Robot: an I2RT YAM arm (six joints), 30 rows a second.
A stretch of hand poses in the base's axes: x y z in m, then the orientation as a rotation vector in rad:
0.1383 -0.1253 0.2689 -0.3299 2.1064 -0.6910
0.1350 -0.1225 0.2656 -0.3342 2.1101 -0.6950
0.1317 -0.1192 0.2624 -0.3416 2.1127 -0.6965
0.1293 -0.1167 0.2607 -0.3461 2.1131 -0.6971
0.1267 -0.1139 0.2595 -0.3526 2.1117 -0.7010
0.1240 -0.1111 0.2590 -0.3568 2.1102 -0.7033
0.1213 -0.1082 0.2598 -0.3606 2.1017 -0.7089
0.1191 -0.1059 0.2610 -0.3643 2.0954 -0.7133
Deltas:
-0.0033 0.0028 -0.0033 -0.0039 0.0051 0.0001
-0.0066 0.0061 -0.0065 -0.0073 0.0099 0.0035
-0.0090 0.0086 -0.0082 -0.0093 0.0118 0.0060
-0.0116 0.0114 -0.0094 -0.0146 0.0129 0.0090
-0.0143 0.0142 -0.0099 -0.0180 0.0130 0.0112
-0.0170 0.0171 -0.0091 -0.0245 0.0069 0.0139
-0.0192 0.0194 -0.0079 -0.0298 0.0027 0.0164

